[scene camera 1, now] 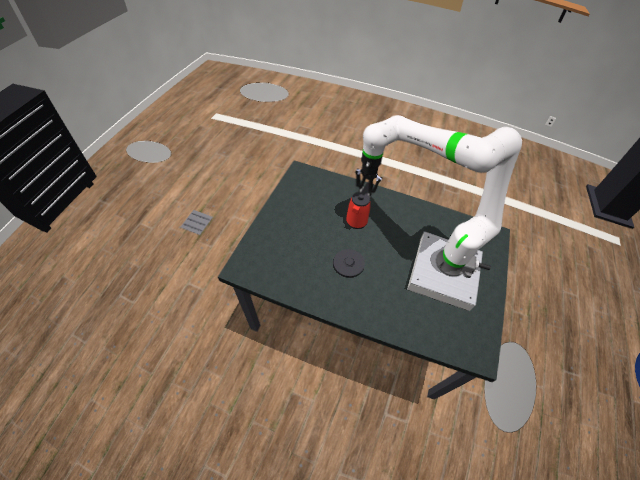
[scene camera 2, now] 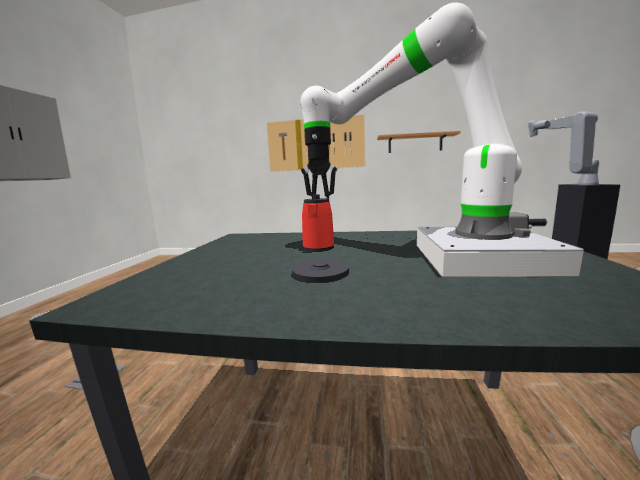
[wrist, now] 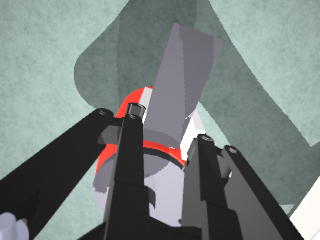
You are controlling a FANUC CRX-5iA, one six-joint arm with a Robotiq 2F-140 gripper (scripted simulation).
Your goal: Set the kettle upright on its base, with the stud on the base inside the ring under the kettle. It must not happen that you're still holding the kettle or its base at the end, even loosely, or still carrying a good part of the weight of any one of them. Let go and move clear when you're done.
Observation:
I see my gripper (scene camera 2: 321, 214), a round dark base (scene camera 2: 316, 270) and a red kettle (scene camera 2: 317, 224).
My gripper also shows in the wrist view (wrist: 165, 106).

